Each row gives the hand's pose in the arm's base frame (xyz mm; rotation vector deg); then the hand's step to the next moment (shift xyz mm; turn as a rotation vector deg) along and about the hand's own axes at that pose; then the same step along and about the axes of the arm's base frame.
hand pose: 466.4 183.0 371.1 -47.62 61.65 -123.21
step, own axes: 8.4 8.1 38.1 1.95 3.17 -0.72
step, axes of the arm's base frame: 24.8 -28.0 13.7 -1.06 -2.67 -2.48
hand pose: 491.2 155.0 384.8 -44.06 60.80 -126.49
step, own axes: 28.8 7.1 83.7 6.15 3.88 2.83
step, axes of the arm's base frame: 40.7 -64.8 45.0 -1.24 -7.70 -0.16
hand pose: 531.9 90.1 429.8 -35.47 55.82 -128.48
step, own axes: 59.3 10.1 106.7 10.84 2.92 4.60
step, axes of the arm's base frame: 27.9 -97.6 68.6 -3.78 -11.26 2.48
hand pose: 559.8 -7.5 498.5 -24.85 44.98 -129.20
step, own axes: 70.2 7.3 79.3 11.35 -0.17 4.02
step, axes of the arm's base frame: -5.4 -86.6 61.2 -6.00 -9.62 4.07
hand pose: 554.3 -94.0 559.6 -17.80 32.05 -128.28
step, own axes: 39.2 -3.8 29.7 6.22 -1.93 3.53
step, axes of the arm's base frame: -16.6 -36.0 29.4 -3.95 -4.58 4.28
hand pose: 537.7 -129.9 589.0 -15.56 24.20 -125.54
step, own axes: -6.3 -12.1 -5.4 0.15 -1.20 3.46
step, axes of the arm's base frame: -6.8 13.0 -0.5 0.21 -0.14 3.66
